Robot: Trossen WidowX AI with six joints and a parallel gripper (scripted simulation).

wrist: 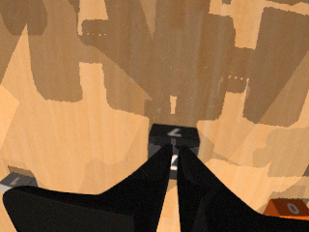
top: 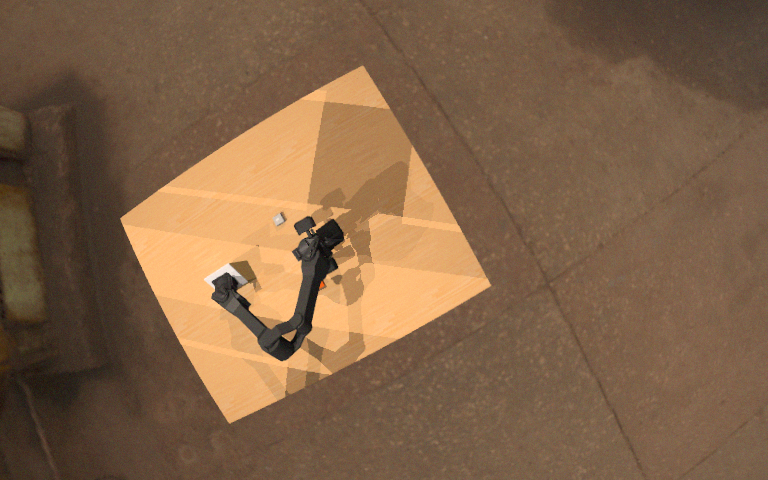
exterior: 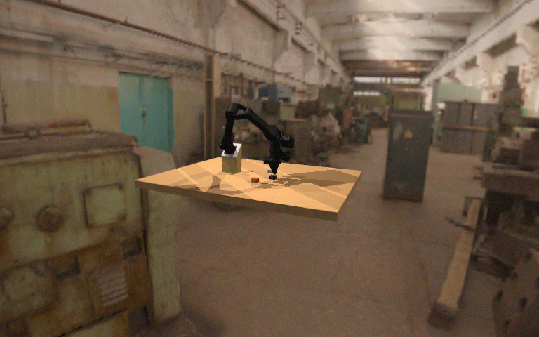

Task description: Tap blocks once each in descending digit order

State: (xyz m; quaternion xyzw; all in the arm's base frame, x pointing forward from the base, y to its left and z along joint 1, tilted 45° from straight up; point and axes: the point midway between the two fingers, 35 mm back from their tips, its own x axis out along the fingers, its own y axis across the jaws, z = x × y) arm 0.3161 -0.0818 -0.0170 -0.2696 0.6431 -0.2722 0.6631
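Now: gripper tip 2 cm above the black block and 1 cm past it. From my gripper tip the other things lie so: light grey block: 15 cm to the left, 9 cm behind, 2 cm below; orange block: 11 cm to the right, 7 cm behind, 2 cm below.
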